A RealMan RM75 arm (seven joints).
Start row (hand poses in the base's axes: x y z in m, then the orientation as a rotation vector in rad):
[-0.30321, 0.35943, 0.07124, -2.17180, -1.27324, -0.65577]
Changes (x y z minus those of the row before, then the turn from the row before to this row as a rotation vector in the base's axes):
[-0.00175, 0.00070, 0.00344, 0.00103, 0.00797, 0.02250]
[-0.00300, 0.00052, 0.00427, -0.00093, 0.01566, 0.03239]
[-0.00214, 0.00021, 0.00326, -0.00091, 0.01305, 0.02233]
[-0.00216, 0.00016, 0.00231, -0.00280, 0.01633, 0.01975]
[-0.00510, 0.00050, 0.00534, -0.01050, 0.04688, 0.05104]
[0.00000, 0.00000, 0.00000, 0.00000, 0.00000, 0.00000]
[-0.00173, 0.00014, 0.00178, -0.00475, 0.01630, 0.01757]
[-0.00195, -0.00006, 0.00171, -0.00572, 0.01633, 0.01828]
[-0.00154, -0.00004, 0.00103, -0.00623, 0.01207, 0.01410]
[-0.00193, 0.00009, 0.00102, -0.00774, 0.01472, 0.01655]
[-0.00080, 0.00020, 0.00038, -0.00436, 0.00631, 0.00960]
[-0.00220, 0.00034, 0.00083, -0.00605, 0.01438, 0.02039]
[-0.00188, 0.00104, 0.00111, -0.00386, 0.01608, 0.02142]
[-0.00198, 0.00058, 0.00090, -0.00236, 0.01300, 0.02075]
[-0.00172, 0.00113, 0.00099, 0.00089, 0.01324, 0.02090]
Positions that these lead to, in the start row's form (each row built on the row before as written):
[-0.30496, 0.36013, 0.07468, -2.15406, -1.29108, -0.63799]
[-0.30796, 0.36065, 0.07895, -2.13037, -1.31552, -0.60636]
[-0.31010, 0.36086, 0.08221, -2.11409, -1.33100, -0.58188]
[-0.31226, 0.36102, 0.08452, -2.10121, -1.34293, -0.55378]
[-0.31736, 0.36152, 0.08986, -2.06943, -1.37174, -0.47441]
[-0.31736, 0.36152, 0.08986, -2.06943, -1.37174, -0.47441]
[-0.31909, 0.36166, 0.09164, -2.05899, -1.38173, -0.44634]
[-0.32104, 0.36160, 0.09335, -2.04855, -1.39265, -0.41740]
[-0.32258, 0.36156, 0.09438, -2.04182, -1.40210, -0.39455]
[-0.32451, 0.36165, 0.09540, -2.03402, -1.41289, -0.36688]
[-0.32531, 0.36185, 0.09578, -2.02949, -1.42035, -0.35329]
[-0.32751, 0.36219, 0.09661, -2.01702, -1.43400, -0.32546]
[-0.32939, 0.36323, 0.09772, -2.00157, -1.44640, -0.29689]
[-0.33137, 0.36381, 0.09862, -1.98561, -1.45918, -0.27288]
[-0.33309, 0.36494, 0.09961, -1.96675, -1.47040, -0.25083]

